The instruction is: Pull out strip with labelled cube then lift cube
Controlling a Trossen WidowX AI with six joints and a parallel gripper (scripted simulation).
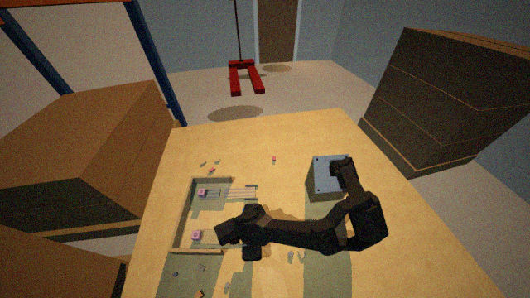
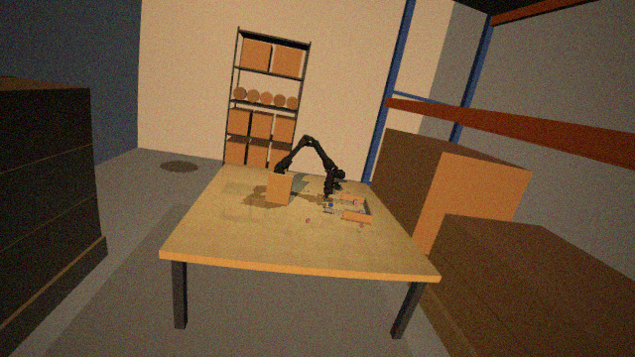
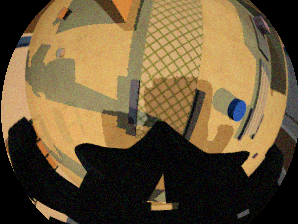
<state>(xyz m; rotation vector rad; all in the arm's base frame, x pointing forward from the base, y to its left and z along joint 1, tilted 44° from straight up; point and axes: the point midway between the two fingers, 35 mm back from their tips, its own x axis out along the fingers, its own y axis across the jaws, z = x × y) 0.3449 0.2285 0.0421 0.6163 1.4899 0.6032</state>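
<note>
Now: gripper tip 10 cm short of the long meshed strip. Also, from my gripper tip: small blue cylinder 10 cm to the right, 3 cm ahead.
</note>
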